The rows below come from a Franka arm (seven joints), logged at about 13 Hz.
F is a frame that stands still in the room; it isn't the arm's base.
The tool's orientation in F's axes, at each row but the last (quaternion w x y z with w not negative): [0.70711 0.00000 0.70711 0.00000]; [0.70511 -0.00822 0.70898 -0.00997]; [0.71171 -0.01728 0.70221 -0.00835]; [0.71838 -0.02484 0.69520 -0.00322]
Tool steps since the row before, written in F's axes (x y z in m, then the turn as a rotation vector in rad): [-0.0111 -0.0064 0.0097 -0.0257 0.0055 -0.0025]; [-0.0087 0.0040 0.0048 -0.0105 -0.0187 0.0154]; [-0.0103 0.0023 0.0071 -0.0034 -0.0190 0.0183]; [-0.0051 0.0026 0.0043 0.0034 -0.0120 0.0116]
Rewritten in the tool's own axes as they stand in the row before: [-0.0097 -0.0064 -0.0111 0.0025 0.0055 -0.0257]; [-0.0049 0.0039 -0.0087 -0.0149 -0.0191 -0.0105]; [-0.0073 0.0022 -0.0102 -0.0176 -0.0196 -0.0034]; [-0.0046 0.0026 -0.0049 -0.0110 -0.0126 0.0034]
